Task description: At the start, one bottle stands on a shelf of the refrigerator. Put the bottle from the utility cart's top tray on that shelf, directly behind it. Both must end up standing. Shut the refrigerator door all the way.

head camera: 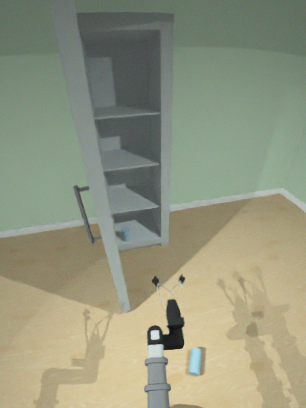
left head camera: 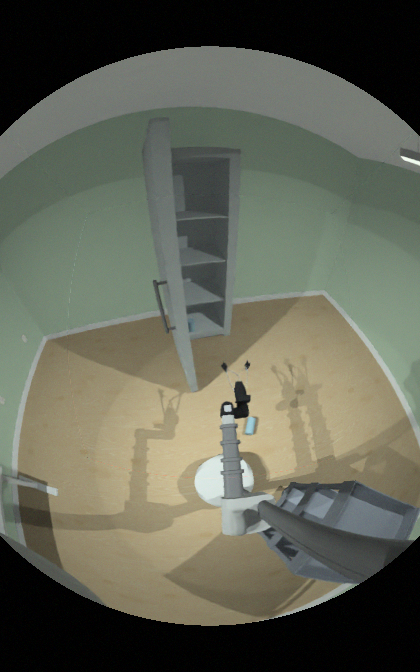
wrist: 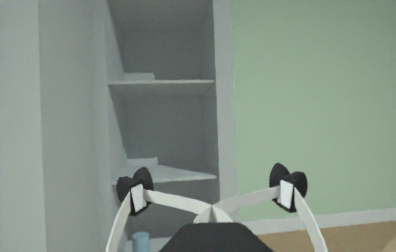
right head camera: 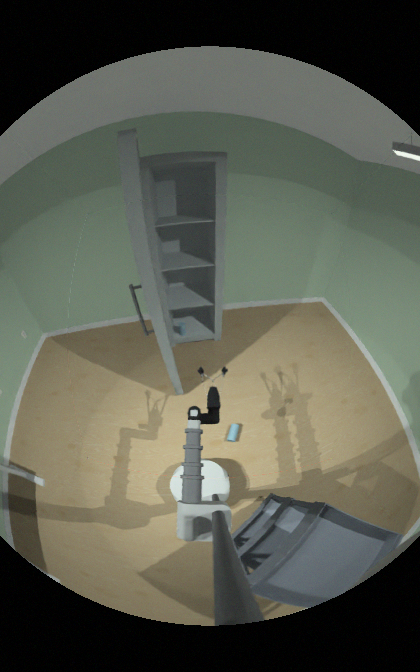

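Where they show: gripper, fingertip midpoint: (head camera: pixel 168 275) (left head camera: pixel 234 361) (wrist: pixel 210 180) (right head camera: pixel 212 366); robot's base at its link origin: (left head camera: pixel 222 479).
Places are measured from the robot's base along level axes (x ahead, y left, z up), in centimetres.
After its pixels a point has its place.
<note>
A blue bottle (head camera: pixel 126 234) {x 145.1, y 22.8, z 20.0 cm} (left head camera: pixel 191 325) {x 145.1, y 23.0, z 19.3 cm} (right head camera: pixel 182 328) {x 145.3, y 22.3, z 19.9 cm} (wrist: pixel 141 242) {x 145.3, y 22.4, z 22.4 cm} stands on the lowest shelf of the refrigerator (head camera: pixel 166 150) {x 149.1, y -15.1, z 100.7 cm} (left head camera: pixel 233 240) {x 149.2, y -16.0, z 107.4 cm} (right head camera: pixel 220 240) {x 149.1, y -15.3, z 111.0 cm} (wrist: pixel 226 100) {x 149.2, y -15.3, z 80.6 cm}; its lower part is cut off in the wrist view. Another blue bottle (head camera: pixel 195 361) {x 42.8, y -24.8, z 4.1 cm} (left head camera: pixel 250 425) {x 43.0, y -25.1, z 4.0 cm} (right head camera: pixel 233 432) {x 42.8, y -25.6, z 4.1 cm} lies on its side on the floor, to the right of my wrist in the head views. The refrigerator door (head camera: pixel 90 150) {x 79.0, y 20.5, z 128.2 cm} (left head camera: pixel 162 240) {x 78.1, y 23.1, z 131.7 cm} (right head camera: pixel 137 225) {x 79.1, y 20.2, z 140.2 cm} (wrist: pixel 65 125) {x 94.2, y 22.4, z 71.4 cm} stands wide open on the left. My gripper (head camera: pixel 169 280) {x 67.7, y -8.2, z 64.8 cm} (left head camera: pixel 236 366) {x 67.7, y -8.2, z 64.8 cm} (right head camera: pixel 212 370) {x 67.7, y -8.2, z 64.8 cm} (wrist: pixel 210 180) {x 67.7, y -8.2, z 64.8 cm} is open and empty, in front of the refrigerator and right of the door.
The grey utility cart (left head camera: pixel 372 520) {x -40.3, y -64.4, z 76.5 cm} (right head camera: pixel 325 560) stands at the lower right, beside my mast. The door handle (head camera: pixel 84 215) {x 79.8, y 29.9, z 97.4 cm} (left head camera: pixel 160 306) {x 79.7, y 30.0, z 97.9 cm} (right head camera: pixel 139 310) {x 80.1, y 29.4, z 97.0 cm} sticks out from the door's left side. A pale bar (left head camera: pixel 35 485) {x -46.5, y 185.6, z 2.0 cm} (right head camera: pixel 25 474) juts in at the far left.
</note>
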